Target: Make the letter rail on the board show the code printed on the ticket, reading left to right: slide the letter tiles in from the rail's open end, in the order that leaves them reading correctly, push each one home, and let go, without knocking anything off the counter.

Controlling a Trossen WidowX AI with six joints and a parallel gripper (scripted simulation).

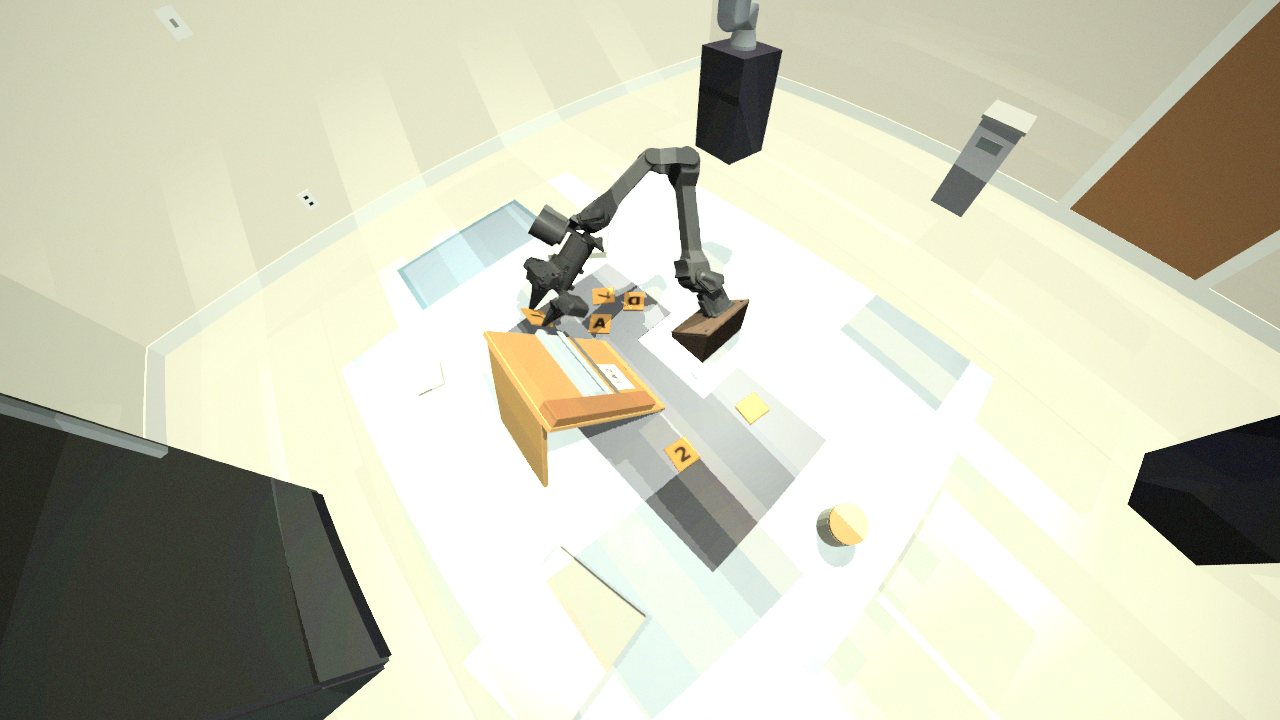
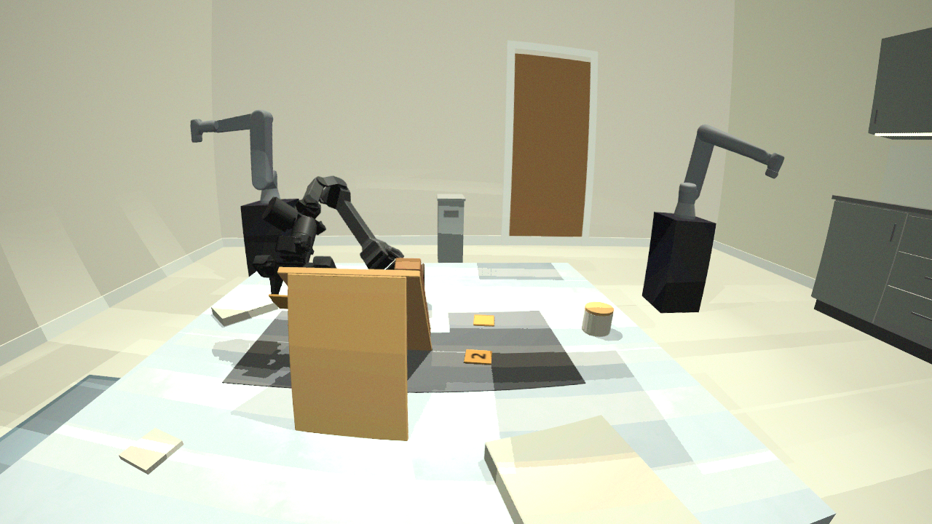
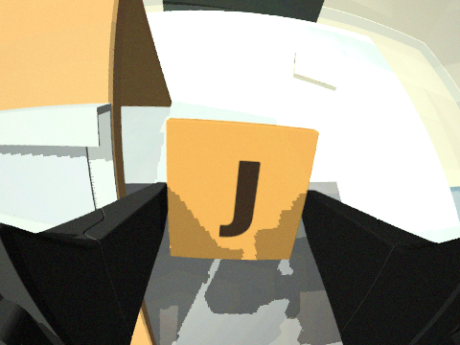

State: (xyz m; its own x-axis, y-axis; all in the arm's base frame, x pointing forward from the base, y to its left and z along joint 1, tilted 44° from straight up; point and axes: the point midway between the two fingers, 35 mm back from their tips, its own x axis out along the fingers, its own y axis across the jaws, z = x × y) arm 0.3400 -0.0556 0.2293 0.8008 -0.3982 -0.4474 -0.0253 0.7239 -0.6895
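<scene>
Right now the white ticket is 70 mm behind my gripper tip, 180 mm to the left of it and 90 mm below it. The rest, counted from my gripper tip: grey mat: 170 mm behind, 220 mm to the left, 160 mm below; pale pad: 310 mm ahead, 150 mm to the right, 150 mm below; round tan-lidded canister: 240 mm behind, 720 mm to the left, 120 mm below.
</scene>
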